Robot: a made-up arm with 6 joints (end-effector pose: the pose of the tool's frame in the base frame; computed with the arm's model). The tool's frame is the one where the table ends. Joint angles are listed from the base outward.
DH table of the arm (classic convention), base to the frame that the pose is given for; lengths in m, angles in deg. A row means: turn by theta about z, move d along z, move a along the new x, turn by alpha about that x. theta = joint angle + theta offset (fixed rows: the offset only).
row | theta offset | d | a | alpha
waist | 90 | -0.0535 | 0.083 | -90
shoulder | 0 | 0.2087 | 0.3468 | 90
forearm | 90 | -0.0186 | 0.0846 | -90
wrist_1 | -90 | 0.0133 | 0.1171 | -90
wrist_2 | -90 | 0.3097 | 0.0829 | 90
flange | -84.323 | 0 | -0.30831 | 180
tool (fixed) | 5.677 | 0.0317 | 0 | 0
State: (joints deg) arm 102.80 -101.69 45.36 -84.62 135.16 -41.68
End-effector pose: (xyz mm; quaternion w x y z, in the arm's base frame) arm 628.8 -111.7 406.2 0.2144 0.1054 0.6968 -0.6763
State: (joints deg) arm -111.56 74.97 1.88 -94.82 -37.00 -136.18
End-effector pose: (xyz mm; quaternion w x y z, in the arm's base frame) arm 294.6 230.9 -84.1 0.7501 0.4786 -0.0424 -0.4545
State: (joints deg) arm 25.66 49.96 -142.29 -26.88 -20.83 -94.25
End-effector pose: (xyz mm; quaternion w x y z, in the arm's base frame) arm -467.7 606.0 -641.1 0.8672 -0.1553 -0.4653 -0.0862
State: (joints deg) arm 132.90 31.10 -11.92 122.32 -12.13 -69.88
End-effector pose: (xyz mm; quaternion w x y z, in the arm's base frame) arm 259.1 -26.8 -404.9 0.3595 -0.2891 0.7945 -0.3950
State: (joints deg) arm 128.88 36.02 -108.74 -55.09 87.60 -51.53
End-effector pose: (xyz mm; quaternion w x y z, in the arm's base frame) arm -483.8 -635.5 250.5 0.5296 -0.5643 0.2606 0.5772
